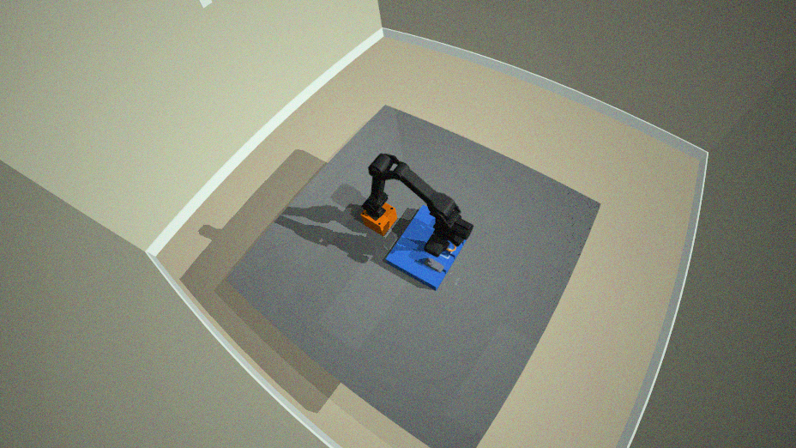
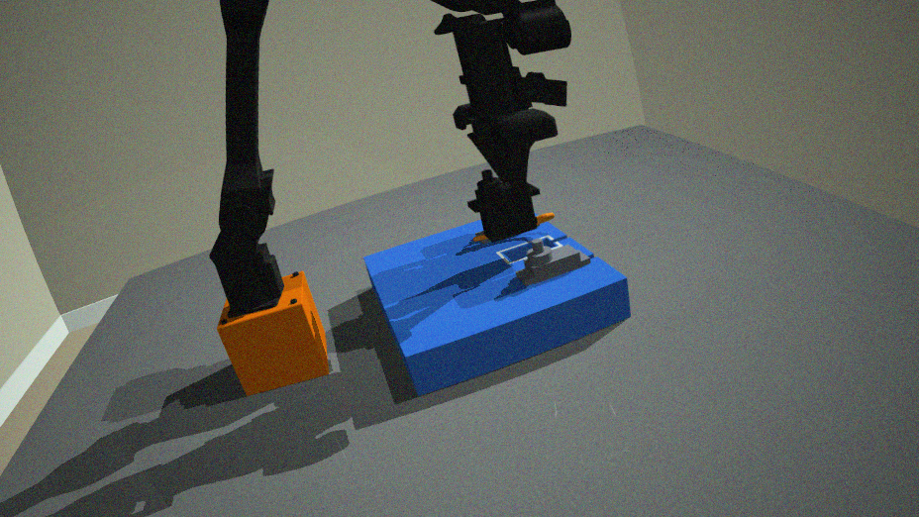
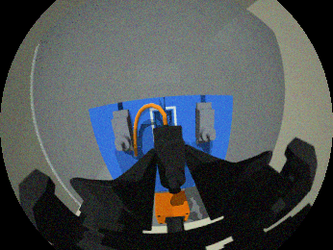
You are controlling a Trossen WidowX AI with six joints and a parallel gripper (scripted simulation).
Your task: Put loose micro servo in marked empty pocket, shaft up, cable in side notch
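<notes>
Right now the blue deck is 10 cm behind my gripper tip, 2 cm to the right of it and 10 cm below it.
</notes>
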